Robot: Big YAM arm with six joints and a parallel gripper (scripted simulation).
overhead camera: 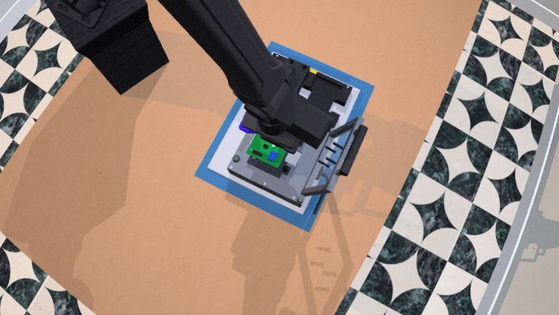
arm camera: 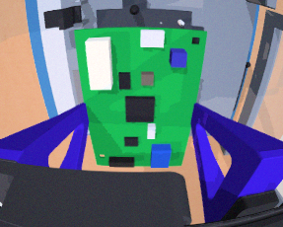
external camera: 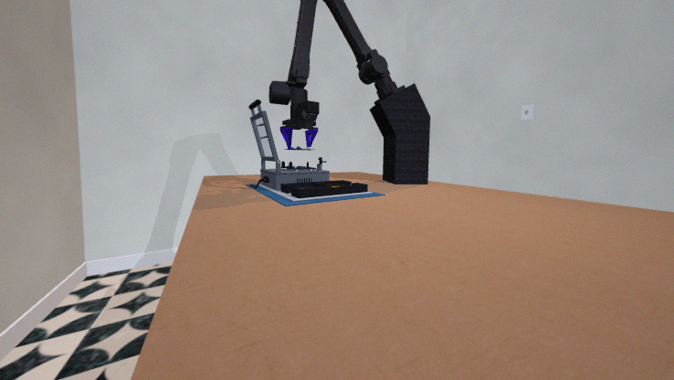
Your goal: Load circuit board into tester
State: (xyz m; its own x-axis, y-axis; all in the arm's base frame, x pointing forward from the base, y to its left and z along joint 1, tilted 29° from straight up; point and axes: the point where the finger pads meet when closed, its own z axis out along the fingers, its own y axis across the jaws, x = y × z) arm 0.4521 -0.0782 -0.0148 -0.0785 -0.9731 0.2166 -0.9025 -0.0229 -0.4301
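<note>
Now: hand right at the green circuit board. Also, from my hand: black plate: 7 cm below, 1 cm to the left, 1 cm ahead; then tester: 4 cm to the left, 4 cm ahead, 2 cm below; then dark latch hook: 6 cm to the left, 5 cm below, 5 cm behind.
</note>
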